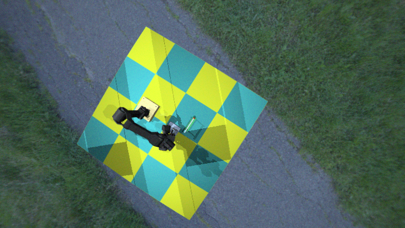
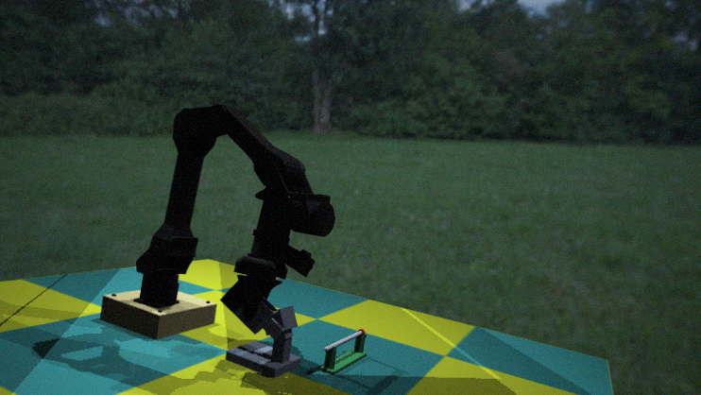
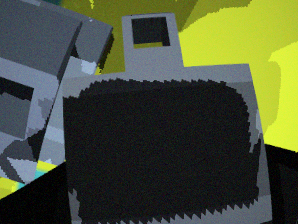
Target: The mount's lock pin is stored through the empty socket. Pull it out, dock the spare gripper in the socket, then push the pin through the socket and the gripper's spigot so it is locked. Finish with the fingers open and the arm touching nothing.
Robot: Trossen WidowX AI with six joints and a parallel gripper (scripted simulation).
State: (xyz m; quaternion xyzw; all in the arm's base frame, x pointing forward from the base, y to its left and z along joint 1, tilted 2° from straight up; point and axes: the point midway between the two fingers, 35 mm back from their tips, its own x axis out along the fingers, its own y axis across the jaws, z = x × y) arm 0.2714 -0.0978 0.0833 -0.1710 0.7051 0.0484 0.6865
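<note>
Right now my gripper tip is 1 cm short of the socket, 7 cm to the right of it and 4 cm above it. From my gripper tip the other things lie so: green cradle: 12 cm ahead, 17 cm to the left, 7 cm below; then spare gripper: 1 cm above.
</note>
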